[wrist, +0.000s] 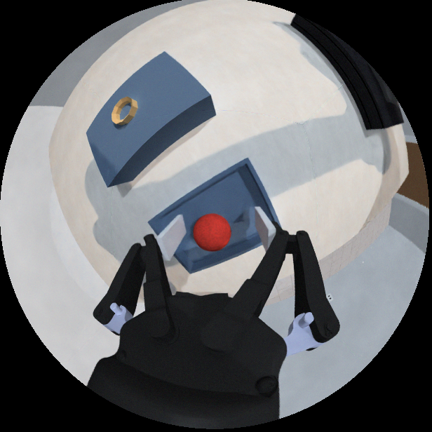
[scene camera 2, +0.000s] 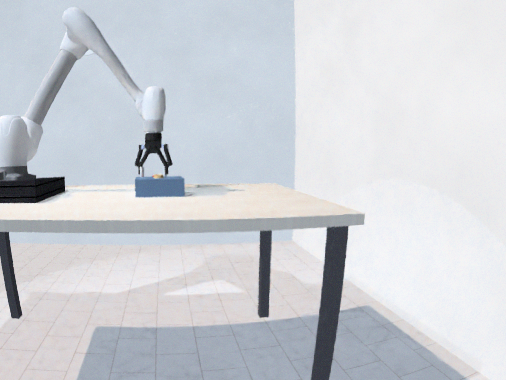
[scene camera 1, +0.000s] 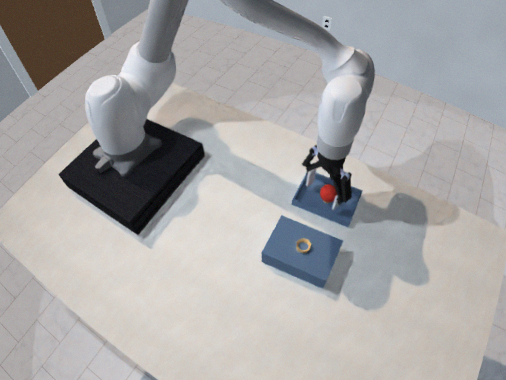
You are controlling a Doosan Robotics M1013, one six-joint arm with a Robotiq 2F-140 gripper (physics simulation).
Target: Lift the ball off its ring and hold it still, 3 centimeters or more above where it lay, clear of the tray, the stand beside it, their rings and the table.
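Seen in the pictures: gripper, between the fingertips: (scene camera 1: 322,195); arm's base, origin of its link: (scene camera 2: 10,179) (scene camera 1: 127,149).
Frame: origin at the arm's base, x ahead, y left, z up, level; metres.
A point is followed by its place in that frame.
Note:
The red ball (scene camera 1: 328,193) {x 0.643, y 0.228, z -0.007 m} (wrist: 212,232) is in the blue tray (scene camera 1: 325,215) {x 0.665, y 0.182, z -0.051 m} (wrist: 262,192); the ring under it is hidden. My gripper (scene camera 1: 323,190) {x 0.625, y 0.233, z -0.037 m} (scene camera 2: 154,173) {x 0.625, y 0.233, z -0.037 m} (wrist: 218,220) is open and points down over the tray. In the wrist view its two pale pads are on either side of the ball, with a gap on each side; the left pad looks nearer to the ball than the right one. The blue stand (scene camera 1: 280,245) {x 0.617, y 0.001, z -0.001 m} (scene camera 2: 160,188) {x 0.684, y -0.031, z -0.036 m} (wrist: 165,90) is beside the tray, with a tan ring (scene camera 1: 303,251) {x 0.680, y 0.018, z 0.007 m} (wrist: 134,108) on its top.
The tray's raised walls surround the ball close to the finger pads. The black base block (scene camera 1: 125,195) {x 0.144, y -0.136, z 0.011 m} (scene camera 2: 50,190) {x 0.216, y -0.036, z -0.041 m} under the arm is on the same pale table (scene camera 1: 200,300) {x 0.515, y -0.237, z -0.067 m} (scene camera 2: 225,205) {x 0.909, y -0.236, z -0.067 m} (wrist: 240,75). In scene camera 2 the stand hides the tray.

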